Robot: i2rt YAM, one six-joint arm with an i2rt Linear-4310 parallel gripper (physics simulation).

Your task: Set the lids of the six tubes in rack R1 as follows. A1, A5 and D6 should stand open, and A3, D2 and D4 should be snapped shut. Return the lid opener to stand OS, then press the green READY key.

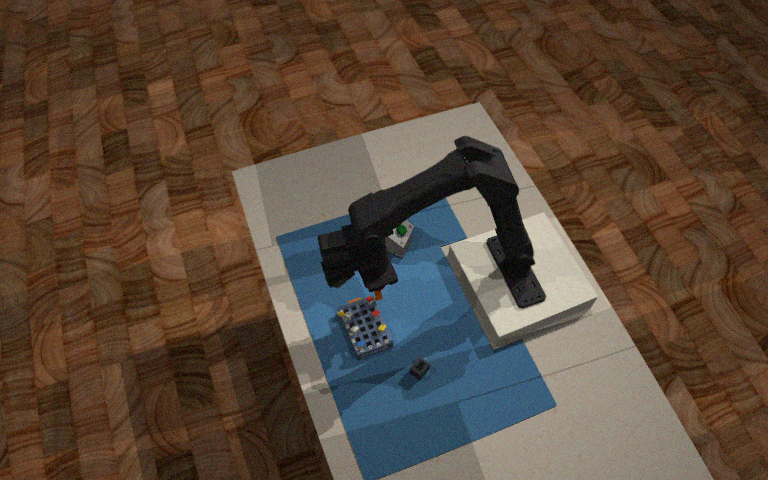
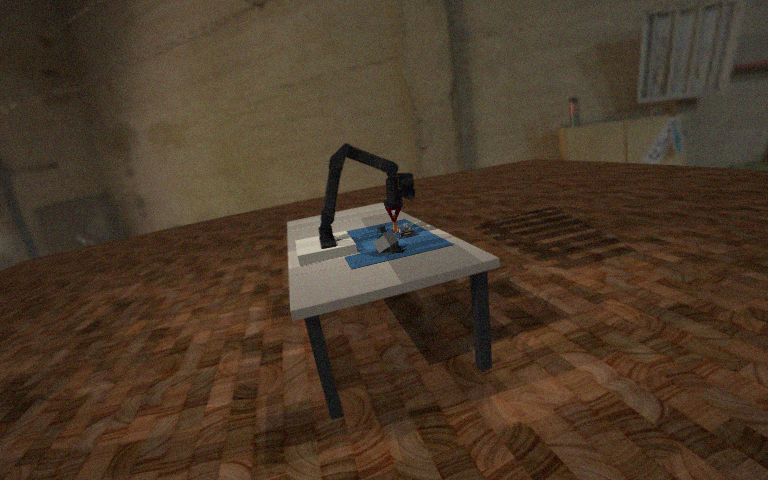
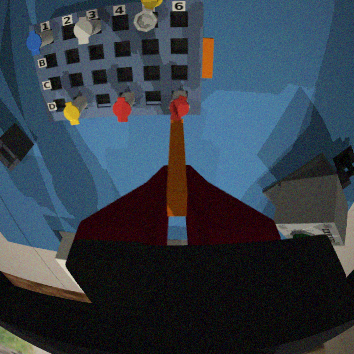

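Seen in the pictures: gripper, fingertip midpoint: (image 1: 379, 287) (image 2: 394, 221) (image 3: 176, 174); arm's base, link origin: (image 1: 515, 269) (image 2: 327, 241).
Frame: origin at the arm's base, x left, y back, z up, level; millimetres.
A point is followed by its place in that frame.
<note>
Rack R1 (image 3: 137, 57) {z -16, x -4, y -381 mm} (image 1: 375, 349) {z -37, x 73, y -372 mm} lies on the blue mat. It holds tubes with a blue lid at A1 (image 3: 34, 43) {z 3, x 64, y -403 mm}, a white lid at A3 (image 3: 83, 31) {z 3, x 26, y -405 mm}, a yellow lid at D2 (image 3: 71, 112) {z 3, x 42, y -348 mm} and red lids at D4 (image 3: 121, 109) {z 3, x 4, y -349 mm} and D6 (image 3: 179, 107) {z 3, x -35, y -352 mm}. The A5 tube (image 3: 145, 21) {z -5, x -11, y -408 mm} shows its open mouth, with its yellow lid (image 3: 151, 3) {z 8, x -16, y -419 mm} swung back. My gripper (image 3: 176, 174) {z 42, x -35, y -329 mm} (image 1: 377, 286) {z 42, x -35, y -329 mm} (image 2: 394, 215) {z 42, x -35, y -329 mm} is shut on the orange lid opener (image 3: 176, 147) {z 31, x -34, y -340 mm} (image 1: 378, 294) {z 20, x -30, y -332 mm}. The opener's tip meets the D6 lid. Stand OS (image 1: 419, 368) {z -40, x 146, y -294 mm} (image 3: 14, 142) {z -25, x 138, y -303 mm} stands empty past the rack.
The grey box (image 1: 398, 245) {z 6, x -148, y -243 mm} (image 3: 309, 204) {z 6, x -170, y -267 mm} with the green READY key (image 1: 401, 230) {z 24, x -175, y -227 mm} (image 3: 300, 233) {z 18, x -171, y -235 mm} sits under the arm, near its raised white base block (image 1: 563, 286) {z 4, x 80, y 90 mm}. An orange tag (image 3: 208, 57) {z -22, x -53, y -382 mm} marks the rack's side. The mat (image 1: 439, 305) {z -45, x 10, y -194 mm} covers the table's middle.
</note>
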